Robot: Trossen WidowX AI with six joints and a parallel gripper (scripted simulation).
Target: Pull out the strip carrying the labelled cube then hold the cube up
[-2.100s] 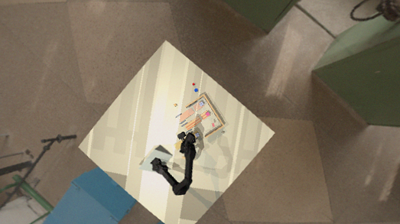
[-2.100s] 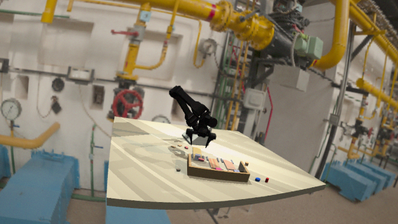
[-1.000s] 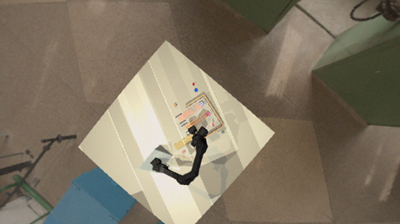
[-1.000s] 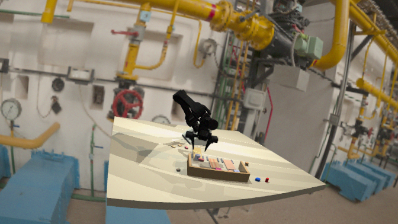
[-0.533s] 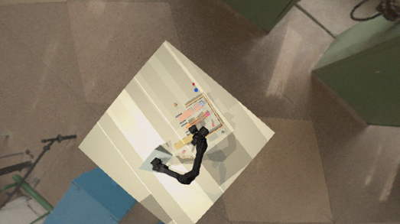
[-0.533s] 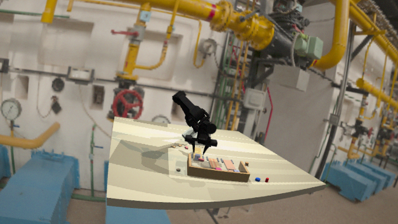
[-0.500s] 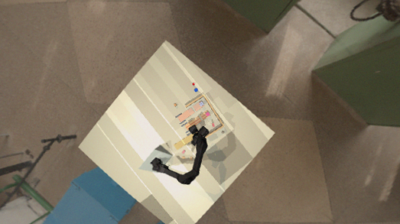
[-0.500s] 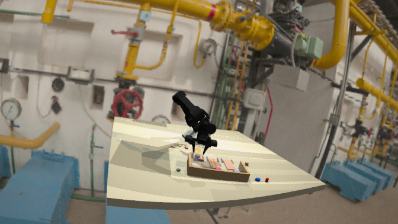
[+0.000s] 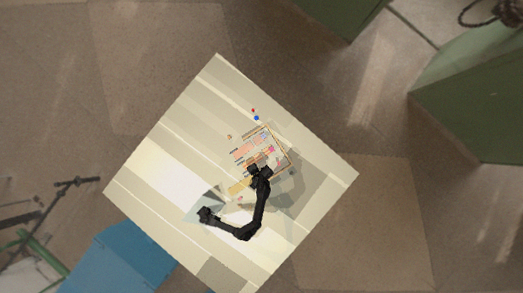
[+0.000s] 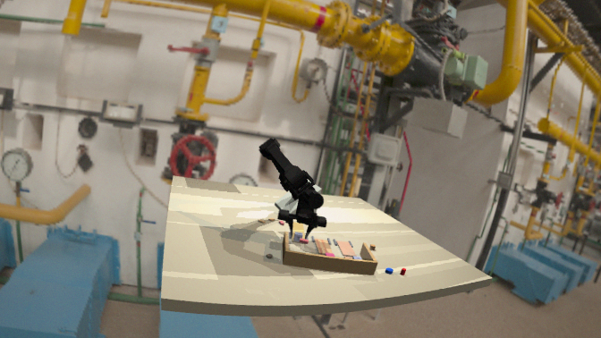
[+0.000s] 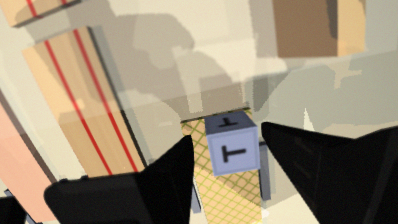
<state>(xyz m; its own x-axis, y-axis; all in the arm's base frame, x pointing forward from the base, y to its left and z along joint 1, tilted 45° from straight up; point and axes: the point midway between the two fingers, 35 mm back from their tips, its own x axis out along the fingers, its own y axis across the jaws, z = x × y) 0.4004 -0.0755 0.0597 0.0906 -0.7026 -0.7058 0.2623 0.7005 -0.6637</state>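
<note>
The strip lies 110 mm behind my gripper tip, 30 mm to the left of it and 10 mm below it. From my gripper tip the other things lie so: red piece: 290 mm ahead, 340 mm to the left; then grey disc: 170 mm ahead, 150 mm to the right, 10 mm below; then blue disc: 270 mm ahead, 280 mm to the left, 10 mm below.
</note>
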